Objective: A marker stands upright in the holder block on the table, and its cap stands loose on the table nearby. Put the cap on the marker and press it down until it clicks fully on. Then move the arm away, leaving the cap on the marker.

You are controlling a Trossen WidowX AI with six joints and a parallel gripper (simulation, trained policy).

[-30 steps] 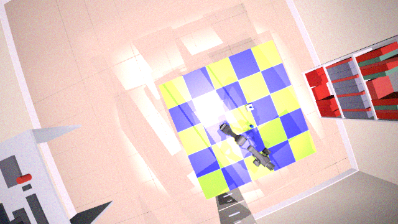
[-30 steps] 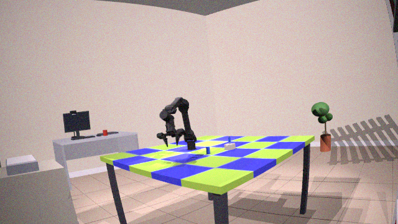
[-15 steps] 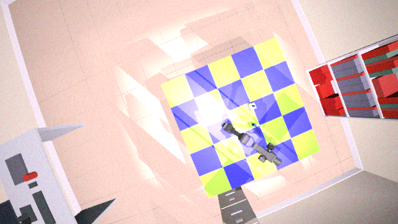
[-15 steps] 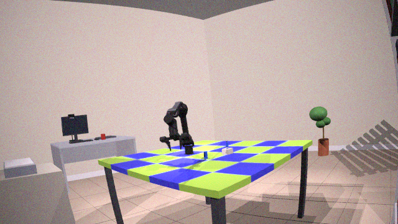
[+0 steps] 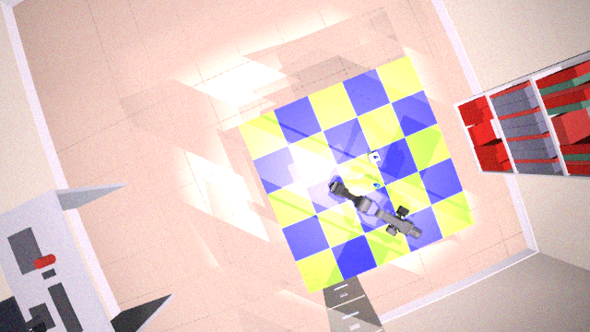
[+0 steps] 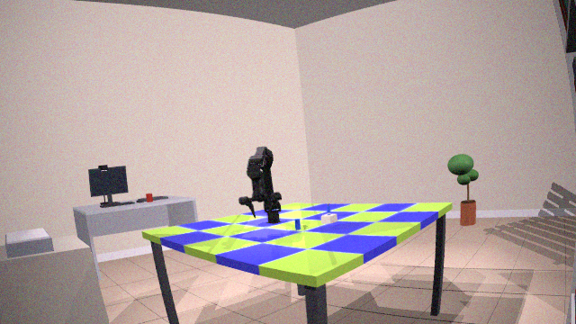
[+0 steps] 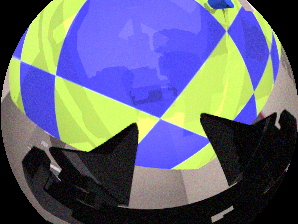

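My gripper tip is 230 mm to the right of the blue cap and 70 mm above it. The rest, counted from my gripper tip: white holder block: 50 mm ahead, 410 mm to the left, 80 mm below.
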